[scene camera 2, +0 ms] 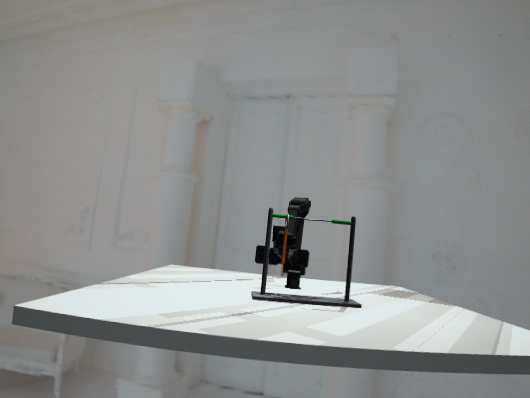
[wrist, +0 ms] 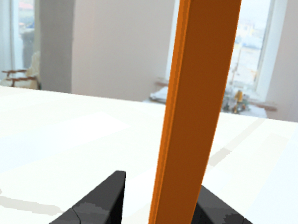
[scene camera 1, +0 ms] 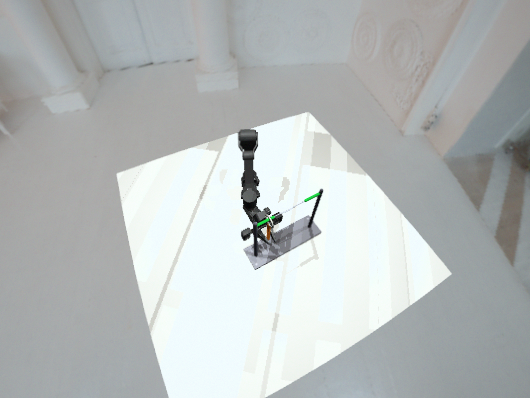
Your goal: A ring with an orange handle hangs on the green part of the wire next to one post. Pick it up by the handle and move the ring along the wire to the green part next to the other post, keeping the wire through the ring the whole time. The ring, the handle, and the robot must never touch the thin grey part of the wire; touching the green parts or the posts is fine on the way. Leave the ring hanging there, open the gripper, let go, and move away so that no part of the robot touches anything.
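The wrist view shows my gripper. A ring is visible in the pictures, as is the gripper.
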